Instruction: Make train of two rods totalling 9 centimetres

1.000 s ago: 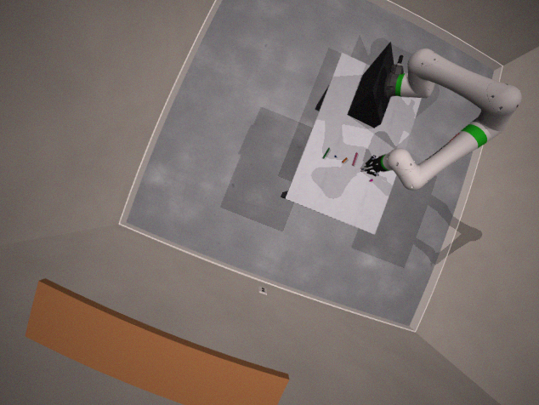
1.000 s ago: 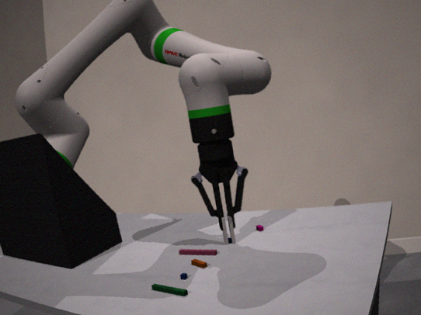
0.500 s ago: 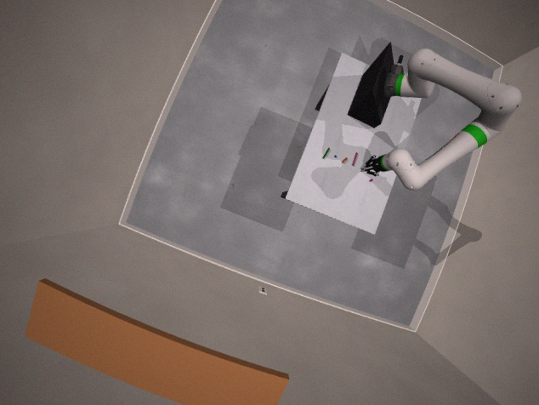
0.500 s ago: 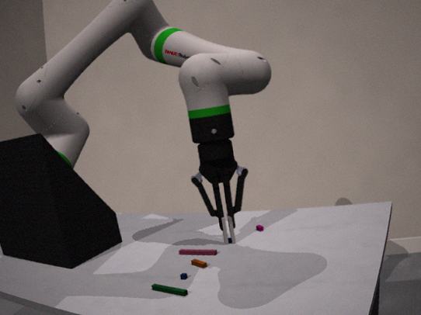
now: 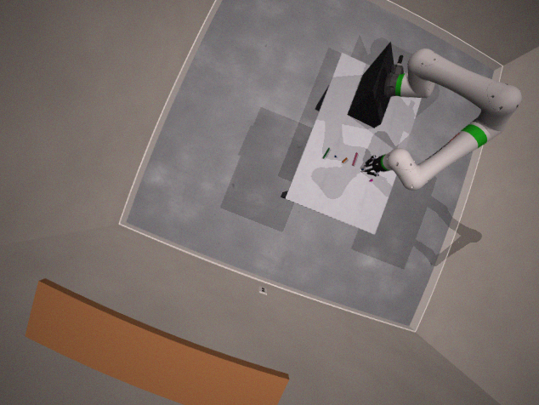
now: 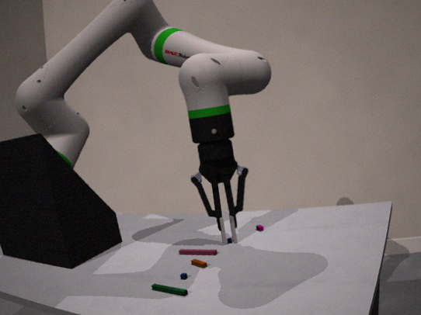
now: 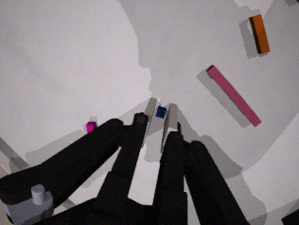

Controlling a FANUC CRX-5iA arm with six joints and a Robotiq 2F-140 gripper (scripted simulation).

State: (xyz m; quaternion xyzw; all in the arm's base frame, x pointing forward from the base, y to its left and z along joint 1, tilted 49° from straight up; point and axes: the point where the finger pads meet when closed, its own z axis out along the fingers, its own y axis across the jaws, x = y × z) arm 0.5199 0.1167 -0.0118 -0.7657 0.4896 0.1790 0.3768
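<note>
My hand is 20 mm past the green rod, 270 mm to the left of it and 30 mm above it. The rest, counted from my hand: pink rod 50 mm behind, 70 mm to the right, 30 mm below; orange rod 20 mm behind, 140 mm to the right, 30 mm below; magenta rod 50 mm ahead, 80 mm to the left, 30 mm below.
</note>
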